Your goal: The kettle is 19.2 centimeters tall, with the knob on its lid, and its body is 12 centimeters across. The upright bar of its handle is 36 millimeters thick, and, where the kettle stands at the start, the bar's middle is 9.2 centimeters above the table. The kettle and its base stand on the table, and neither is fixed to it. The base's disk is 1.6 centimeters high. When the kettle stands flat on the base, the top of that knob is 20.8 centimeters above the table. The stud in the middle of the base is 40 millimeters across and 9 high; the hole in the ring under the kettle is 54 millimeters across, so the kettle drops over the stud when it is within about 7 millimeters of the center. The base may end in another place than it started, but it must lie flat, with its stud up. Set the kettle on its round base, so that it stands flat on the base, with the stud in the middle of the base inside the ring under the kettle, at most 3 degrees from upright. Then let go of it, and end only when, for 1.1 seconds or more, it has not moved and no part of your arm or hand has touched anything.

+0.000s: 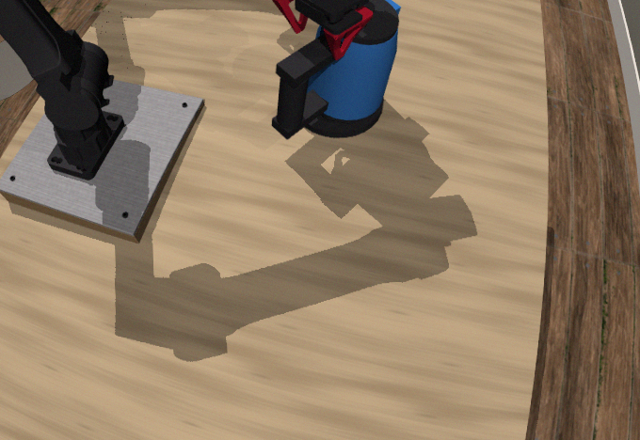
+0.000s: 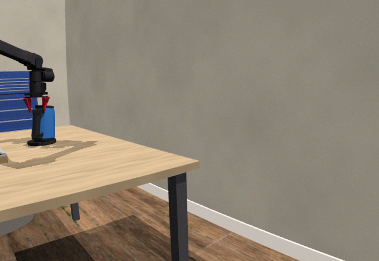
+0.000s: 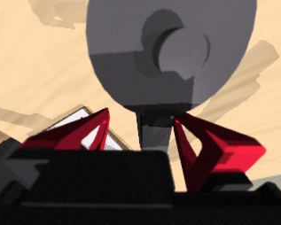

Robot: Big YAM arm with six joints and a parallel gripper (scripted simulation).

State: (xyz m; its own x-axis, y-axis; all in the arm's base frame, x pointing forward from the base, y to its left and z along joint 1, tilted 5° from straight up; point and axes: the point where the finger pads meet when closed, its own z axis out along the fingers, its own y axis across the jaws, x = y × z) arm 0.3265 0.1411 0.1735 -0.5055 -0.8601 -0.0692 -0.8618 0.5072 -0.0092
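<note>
The blue kettle is 60 mm below my hand, 20 mm to the left of it and 20 mm ahead of it. Also, from my hand: black round base (170 mm below, 50 mm to the left, 20 mm ahead).
</note>
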